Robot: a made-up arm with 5 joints. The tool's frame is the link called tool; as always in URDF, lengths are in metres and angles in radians. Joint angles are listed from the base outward.
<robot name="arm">
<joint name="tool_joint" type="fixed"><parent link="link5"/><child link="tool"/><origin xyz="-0.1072 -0.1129 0.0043" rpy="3.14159 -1.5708 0"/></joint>
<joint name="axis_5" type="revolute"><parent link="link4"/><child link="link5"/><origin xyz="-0.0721 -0.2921 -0.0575" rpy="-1.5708 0 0"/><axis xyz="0 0 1"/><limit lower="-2.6" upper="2.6"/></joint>
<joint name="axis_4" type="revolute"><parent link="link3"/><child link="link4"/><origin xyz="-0.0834 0.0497 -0.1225" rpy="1.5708 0 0"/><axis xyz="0 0 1"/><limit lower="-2.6" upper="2.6"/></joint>
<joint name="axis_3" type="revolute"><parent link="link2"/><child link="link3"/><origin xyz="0.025 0.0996 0.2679" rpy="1.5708 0 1.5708"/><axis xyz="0 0 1"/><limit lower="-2.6" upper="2.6"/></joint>
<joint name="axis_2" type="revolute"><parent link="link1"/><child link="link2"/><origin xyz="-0.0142 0.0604 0.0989" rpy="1.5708 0 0"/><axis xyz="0 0 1"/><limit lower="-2.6" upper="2.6"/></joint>
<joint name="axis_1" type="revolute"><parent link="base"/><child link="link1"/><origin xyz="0 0 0.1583" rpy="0 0 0"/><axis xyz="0 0 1"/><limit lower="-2.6" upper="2.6"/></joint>
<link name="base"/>
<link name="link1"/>
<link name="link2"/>
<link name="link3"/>
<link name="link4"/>
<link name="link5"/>
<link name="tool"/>
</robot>
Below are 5 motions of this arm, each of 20 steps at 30 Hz.
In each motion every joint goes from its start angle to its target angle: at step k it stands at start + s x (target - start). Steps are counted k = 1, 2, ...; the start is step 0. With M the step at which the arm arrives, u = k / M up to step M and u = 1 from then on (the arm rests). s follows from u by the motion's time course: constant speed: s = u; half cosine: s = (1 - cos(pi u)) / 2; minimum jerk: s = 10 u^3 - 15 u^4 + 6 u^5.
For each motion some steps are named. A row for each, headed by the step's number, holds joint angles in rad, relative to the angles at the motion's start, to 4 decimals.
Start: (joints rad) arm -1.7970 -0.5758 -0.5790 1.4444 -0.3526
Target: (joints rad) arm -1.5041 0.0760 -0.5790 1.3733 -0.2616
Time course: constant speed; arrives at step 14
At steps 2, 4, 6, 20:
2: 0.0418 0.0931 0.0000 -0.0102 0.0130
4: 0.0837 0.1862 0.0000 -0.0203 0.0260
6: 0.1255 0.2793 0.0000 -0.0305 0.0390
20: 0.2929 0.6518 0.0000 -0.0711 0.0910

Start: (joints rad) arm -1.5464 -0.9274 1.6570 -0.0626 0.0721
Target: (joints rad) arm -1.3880 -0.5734 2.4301 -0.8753 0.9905
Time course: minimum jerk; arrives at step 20
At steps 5, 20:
5: 0.0164 0.0366 0.0800 -0.0841 0.0951
20: 0.1584 0.3540 0.7731 -0.8127 0.9184

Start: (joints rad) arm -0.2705 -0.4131 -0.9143 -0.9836 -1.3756
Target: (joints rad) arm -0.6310 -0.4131 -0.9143 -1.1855 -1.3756
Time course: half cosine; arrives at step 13
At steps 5, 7, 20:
5: -0.1163 0.0000 0.0000 -0.0652 0.0000
7: -0.2020 0.0000 0.0000 -0.1131 0.0000
20: -0.3605 0.0000 0.0000 -0.2019 0.0000

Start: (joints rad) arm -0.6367 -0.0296 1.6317 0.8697 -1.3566
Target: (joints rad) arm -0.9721 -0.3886 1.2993 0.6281 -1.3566
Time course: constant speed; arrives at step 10
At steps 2, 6, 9, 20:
2: -0.0671 -0.0718 -0.0665 -0.0483 0.0000
6: -0.2012 -0.2154 -0.1994 -0.1450 0.0000
9: -0.3019 -0.3231 -0.2992 -0.2174 0.0000
20: -0.3354 -0.3590 -0.3324 -0.2416 0.0000

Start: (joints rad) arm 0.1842 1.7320 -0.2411 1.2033 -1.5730
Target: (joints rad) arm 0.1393 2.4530 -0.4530 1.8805 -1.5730
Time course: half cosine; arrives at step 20
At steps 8, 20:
8: -0.0155 0.2491 -0.0732 0.2340 0.0000
20: -0.0449 0.7210 -0.2119 0.6772 0.0000

